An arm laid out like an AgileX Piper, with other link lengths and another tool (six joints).
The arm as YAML. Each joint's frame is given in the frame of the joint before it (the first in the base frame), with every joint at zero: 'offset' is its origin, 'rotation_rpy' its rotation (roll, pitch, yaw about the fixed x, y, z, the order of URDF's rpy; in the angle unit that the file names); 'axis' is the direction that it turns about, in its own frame. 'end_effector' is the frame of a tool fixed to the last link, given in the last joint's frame.
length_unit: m
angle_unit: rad
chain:
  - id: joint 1
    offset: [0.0, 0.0, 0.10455]
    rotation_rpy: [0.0, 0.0, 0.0]
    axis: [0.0, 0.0, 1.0]
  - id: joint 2
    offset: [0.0, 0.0, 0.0]
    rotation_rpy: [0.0, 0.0, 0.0]
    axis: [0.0, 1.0, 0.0]
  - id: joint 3
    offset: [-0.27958, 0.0, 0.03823]
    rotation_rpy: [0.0, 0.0, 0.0]
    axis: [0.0, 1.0, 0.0]
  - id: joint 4
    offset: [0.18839, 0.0, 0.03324]
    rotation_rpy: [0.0, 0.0, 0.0]
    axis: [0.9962, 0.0, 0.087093]
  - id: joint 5
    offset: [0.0, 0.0, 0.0]
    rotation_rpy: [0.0, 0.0, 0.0]
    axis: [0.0, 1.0, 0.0]
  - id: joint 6
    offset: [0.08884, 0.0, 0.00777]
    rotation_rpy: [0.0, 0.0, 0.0]
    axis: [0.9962, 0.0, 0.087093]
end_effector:
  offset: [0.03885, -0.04, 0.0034]
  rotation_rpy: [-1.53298, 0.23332, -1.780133]
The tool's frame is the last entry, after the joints.
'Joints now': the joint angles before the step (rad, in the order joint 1, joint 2, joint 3, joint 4, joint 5, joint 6). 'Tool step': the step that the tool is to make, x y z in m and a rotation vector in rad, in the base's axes. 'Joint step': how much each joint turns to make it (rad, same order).
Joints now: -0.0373, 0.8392, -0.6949, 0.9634, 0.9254, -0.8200
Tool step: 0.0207, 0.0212, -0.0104, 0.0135, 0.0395, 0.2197
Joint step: 0.0241, 0.1575, -0.0024, 0.1209, 0.1080, -0.2407
